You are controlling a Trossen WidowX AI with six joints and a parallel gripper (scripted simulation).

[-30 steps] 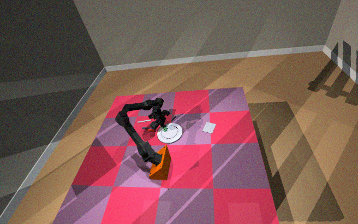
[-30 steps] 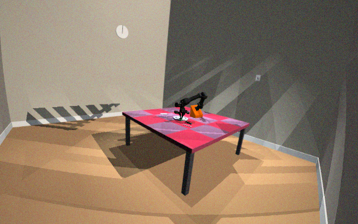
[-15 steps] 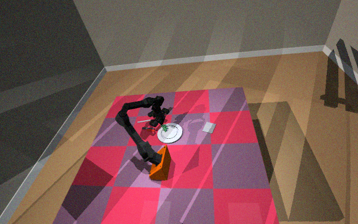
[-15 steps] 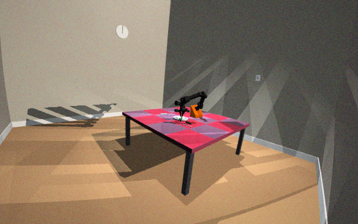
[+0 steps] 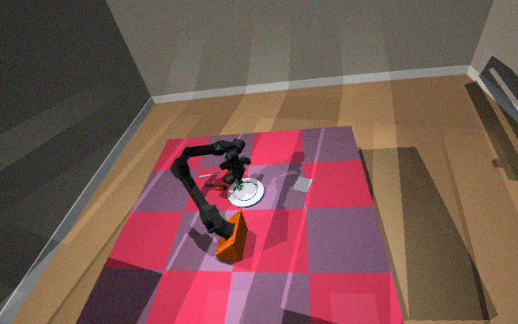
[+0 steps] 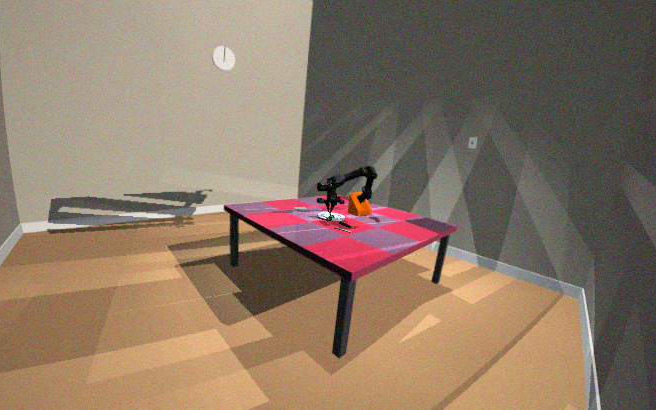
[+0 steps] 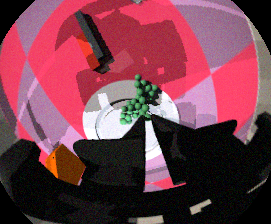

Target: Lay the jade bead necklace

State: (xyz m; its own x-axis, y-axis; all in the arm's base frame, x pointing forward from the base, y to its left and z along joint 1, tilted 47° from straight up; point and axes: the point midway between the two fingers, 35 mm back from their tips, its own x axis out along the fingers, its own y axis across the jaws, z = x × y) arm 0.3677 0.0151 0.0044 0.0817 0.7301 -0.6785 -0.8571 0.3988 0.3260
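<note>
Now: the round white bead board 5 cm behind my gripper tip, 4 cm below it and 3 cm to the right of it. The rest, counted from my gripper tip: red-handled tool 15 cm to the left, 4 cm below; then flat grey pad 34 cm to the right, 4 cm below, 2 cm behind; then thin white rod 22 cm to the left, 10 cm ahead, 4 cm below.
</note>
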